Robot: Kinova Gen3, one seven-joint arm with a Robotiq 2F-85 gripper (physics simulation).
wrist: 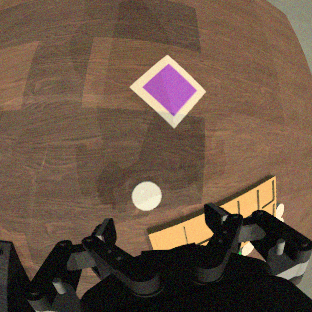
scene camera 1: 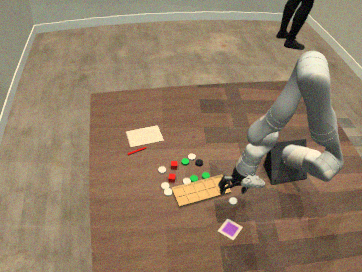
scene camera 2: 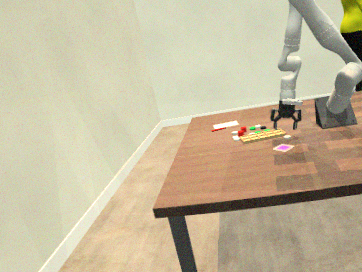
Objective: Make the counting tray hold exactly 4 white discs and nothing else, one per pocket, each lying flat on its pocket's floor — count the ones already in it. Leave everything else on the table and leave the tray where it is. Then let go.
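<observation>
The wooden counting tray [scene camera 1: 199,198] [scene camera 2: 262,136] [wrist: 172,235] lies on the table; its pockets that show look empty, and the end by the gripper is partly hidden in scene view 1. One white disc [scene camera 1: 233,201] [scene camera 2: 287,136] [wrist: 146,196] lies flat on the table off the tray's right end. A white disc [scene camera 1: 186,181] lies just behind the tray. Two white discs [scene camera 1: 165,185] [scene camera 1: 168,191] lie off its left end. More white discs [scene camera 1: 162,169] [scene camera 1: 192,156] lie farther back. My gripper [scene camera 1: 233,189] [scene camera 2: 285,127] [wrist: 159,221] is open and empty, above the tray's right end.
Green discs [scene camera 1: 185,161] [scene camera 1: 194,178] [scene camera 1: 205,175], a black disc [scene camera 1: 199,162] and red cubes [scene camera 1: 174,165] [scene camera 1: 172,177] lie behind the tray. A purple-centred square [scene camera 1: 230,229] [wrist: 170,90] lies in front. A pale sheet [scene camera 1: 144,136] and red stick [scene camera 1: 137,150] lie back left.
</observation>
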